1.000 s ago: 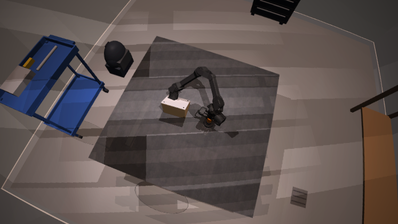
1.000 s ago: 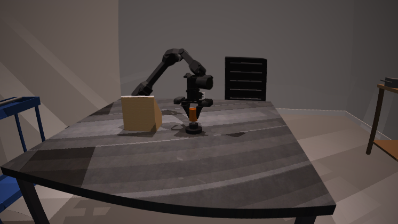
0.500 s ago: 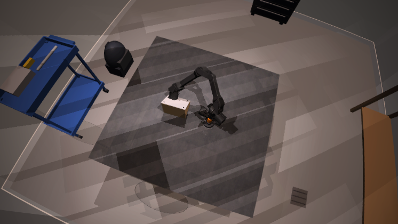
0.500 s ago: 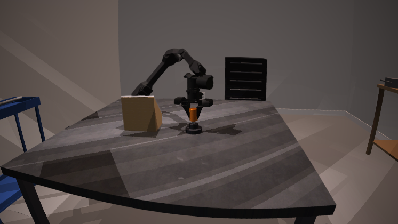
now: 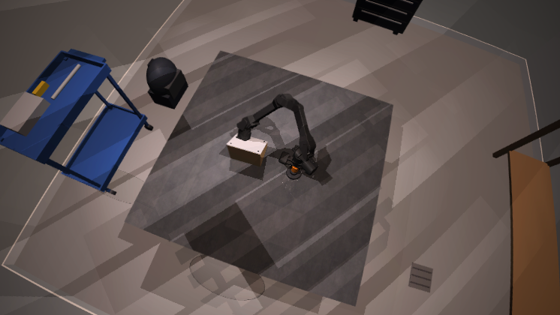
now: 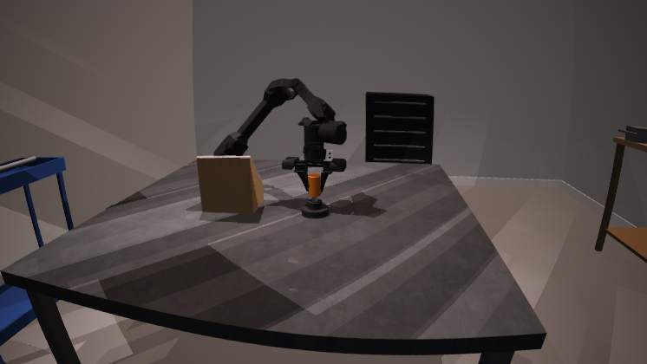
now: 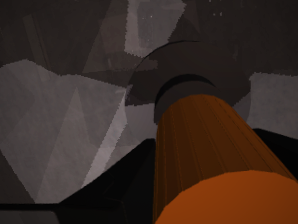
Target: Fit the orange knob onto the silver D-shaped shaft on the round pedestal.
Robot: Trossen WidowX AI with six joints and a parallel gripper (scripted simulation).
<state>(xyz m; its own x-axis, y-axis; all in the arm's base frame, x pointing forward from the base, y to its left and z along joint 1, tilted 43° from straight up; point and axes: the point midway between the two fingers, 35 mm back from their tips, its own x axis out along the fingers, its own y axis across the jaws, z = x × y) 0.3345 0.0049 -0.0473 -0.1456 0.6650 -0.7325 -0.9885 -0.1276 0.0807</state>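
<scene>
The orange knob lies 30 mm above my gripper tip. Round my gripper tip: round dark pedestal 40 mm below.
</scene>
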